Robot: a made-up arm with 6 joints.
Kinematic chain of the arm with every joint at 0, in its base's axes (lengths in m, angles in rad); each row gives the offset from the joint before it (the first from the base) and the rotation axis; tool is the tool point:
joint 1: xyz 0 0 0.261 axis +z
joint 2: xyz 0 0 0 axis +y
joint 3: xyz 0 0 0.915 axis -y
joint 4: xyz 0 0 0 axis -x
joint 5: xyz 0.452 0 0 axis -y
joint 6: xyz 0 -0.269 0 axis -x
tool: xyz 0 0 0
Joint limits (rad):
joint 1: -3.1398..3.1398
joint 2: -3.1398..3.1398
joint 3: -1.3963..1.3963
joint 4: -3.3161..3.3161
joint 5: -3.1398..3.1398
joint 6: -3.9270..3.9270
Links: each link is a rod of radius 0.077 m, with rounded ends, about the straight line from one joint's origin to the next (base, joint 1, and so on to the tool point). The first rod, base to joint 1, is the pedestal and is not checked.
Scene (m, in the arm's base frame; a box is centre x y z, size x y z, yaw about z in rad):
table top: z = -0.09
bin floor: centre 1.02 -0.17 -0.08 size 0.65 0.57 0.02 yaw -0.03
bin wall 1: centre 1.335 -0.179 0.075 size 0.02 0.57 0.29 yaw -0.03
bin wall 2: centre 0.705 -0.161 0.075 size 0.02 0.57 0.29 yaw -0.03
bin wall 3: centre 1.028 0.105 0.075 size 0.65 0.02 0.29 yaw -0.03
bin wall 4: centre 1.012 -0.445 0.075 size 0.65 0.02 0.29 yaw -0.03
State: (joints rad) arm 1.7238 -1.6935 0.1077 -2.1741 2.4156 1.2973
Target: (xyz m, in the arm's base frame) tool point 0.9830 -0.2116 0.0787
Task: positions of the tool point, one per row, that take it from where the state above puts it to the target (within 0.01 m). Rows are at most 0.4 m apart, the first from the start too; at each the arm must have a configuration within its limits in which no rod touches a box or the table.
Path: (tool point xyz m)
1: -0.1685 -0.6552 0.8601
2: -0.2348 -0.4252 1.0350
3: -0.2015 -0.1612 1.1491
4: -0.0635 0.0861 1.1915
5: 0.1600 0.2687 1.1572
6: 0.4292 0.3519 1.0473
7: 0.6924 0.3225 0.8693
8: 0.8968 0.1927 0.6361
9: 1.0008 -0.0022 0.3655
10: 0.9830 -0.2116 0.0787

